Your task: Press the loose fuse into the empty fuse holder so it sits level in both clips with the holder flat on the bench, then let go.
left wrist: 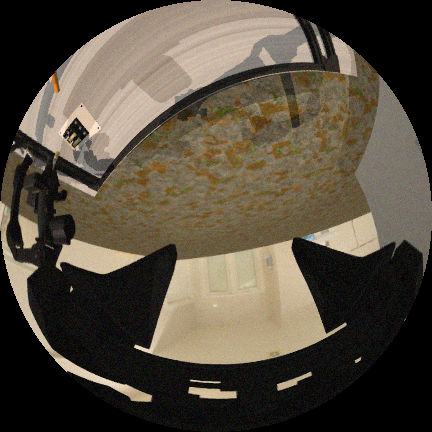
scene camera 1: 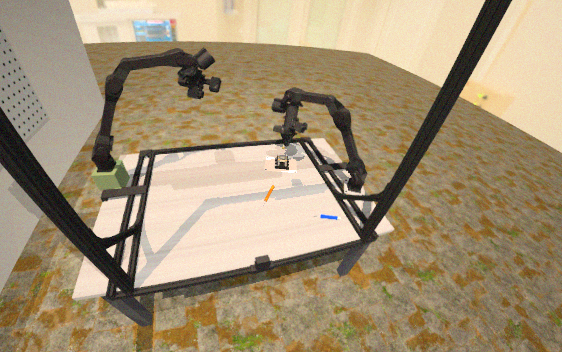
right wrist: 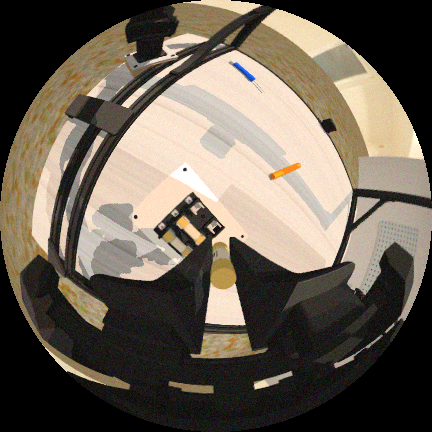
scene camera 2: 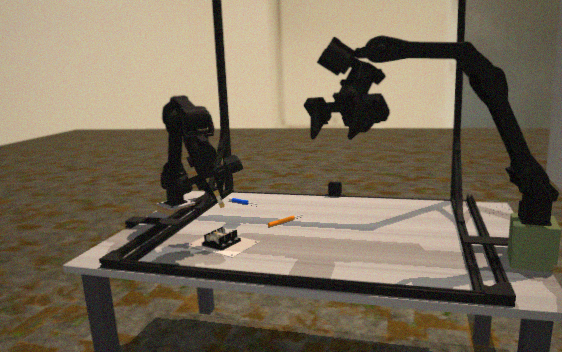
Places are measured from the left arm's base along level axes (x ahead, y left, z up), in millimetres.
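Pixels of known places: left gripper, fingertip midpoint: point(left wrist: 236, 247) point(scene camera 1: 205, 88) point(scene camera 2: 330, 138); right gripper, fingertip midpoint: point(left wrist: 52, 158) point(scene camera 1: 286, 146) point(right wrist: 220, 242) point(scene camera 2: 219, 199); left arm's base, link origin: point(scene camera 1: 106, 167) point(scene camera 2: 534, 220); right arm's base, link origin: point(scene camera 1: 354, 187) point(right wrist: 148, 53) point(scene camera 2: 175, 202).
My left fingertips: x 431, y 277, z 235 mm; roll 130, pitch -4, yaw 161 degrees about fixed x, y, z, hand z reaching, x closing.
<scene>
For each thing: its middle in the pictures, then the offset to it from my left fingertips.
- black fuse holder block, body centre: point(right wrist: 193, 230) point(scene camera 2: 223, 238) point(left wrist: 74, 132) point(scene camera 1: 281, 162) dy -179, dx +374, dz -326 mm
- loose fuse, body centre: point(right wrist: 220, 260) point(scene camera 2: 219, 198) dy -182, dx +379, dz -210 mm
- orange stick, body centre: point(right wrist: 291, 167) point(scene camera 2: 286, 219) point(scene camera 1: 268, 195) dy -407, dx +268, dz -337 mm
The black fuse holder block point(scene camera 1: 281, 162) point(scene camera 2: 221, 240) point(left wrist: 75, 134) point(right wrist: 204, 216) lies on a pale plate point(scene camera 2: 245, 247) point(right wrist: 165, 200). In the right wrist view two bays hold fuses and the bay nearest the middle of the plate has two bare metal clips. My right gripper point(scene camera 1: 286, 142) point(scene camera 2: 216, 193) point(right wrist: 220, 242) is shut on the loose fuse point(scene camera 2: 220, 202) point(right wrist: 223, 275), a cylinder with brass-coloured caps. It holds the fuse tilted, above the holder and apart from it. My left gripper point(scene camera 1: 206, 89) point(scene camera 2: 332, 136) point(left wrist: 236, 247) is open and empty, high above the table.
An orange stick point(scene camera 1: 269, 193) point(scene camera 2: 281, 221) point(right wrist: 285, 171) and a blue one point(scene camera 1: 329, 217) point(scene camera 2: 240, 201) point(right wrist: 244, 71) lie on the table. Black rails border the table. A green block point(scene camera 1: 111, 176) point(scene camera 2: 534, 245) is under the left arm's base.
</scene>
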